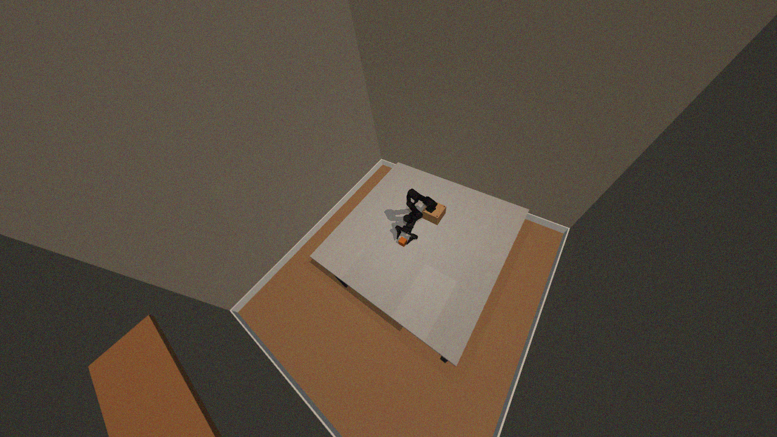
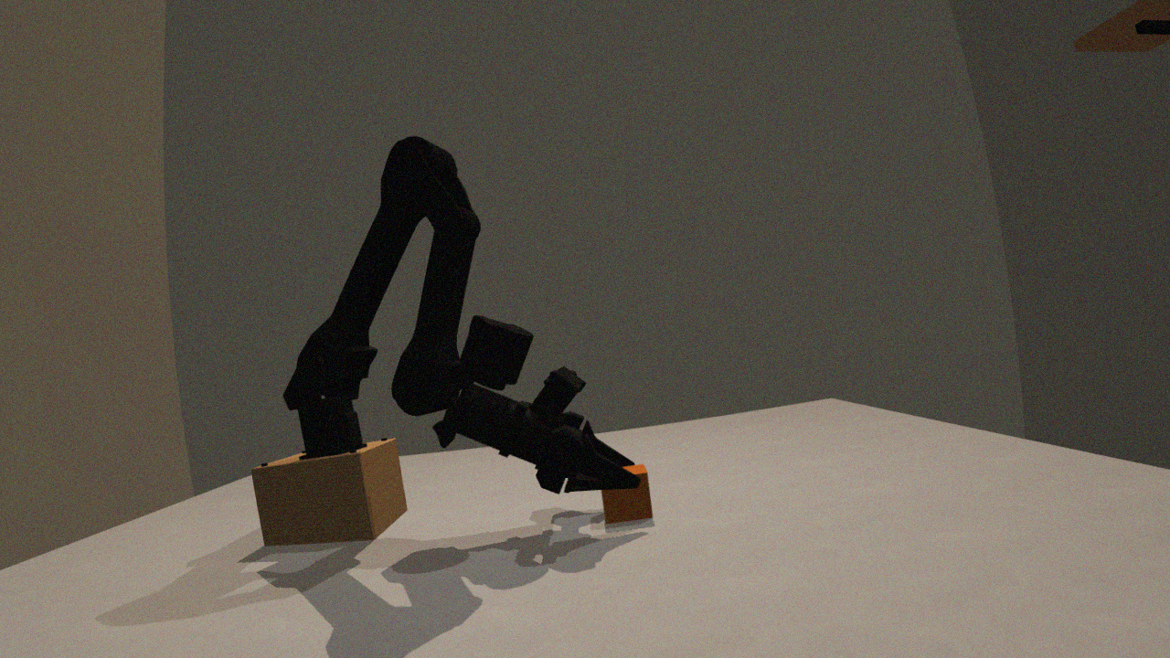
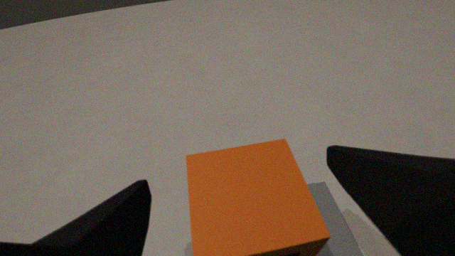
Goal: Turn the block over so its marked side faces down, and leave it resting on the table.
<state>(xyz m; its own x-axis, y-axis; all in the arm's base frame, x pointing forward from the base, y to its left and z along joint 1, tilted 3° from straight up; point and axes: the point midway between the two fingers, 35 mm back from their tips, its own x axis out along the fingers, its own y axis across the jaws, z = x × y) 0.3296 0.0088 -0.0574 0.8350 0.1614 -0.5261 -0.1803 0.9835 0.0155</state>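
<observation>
The block is 30 mm behind my gripper tip and 20 mm below it.
</observation>
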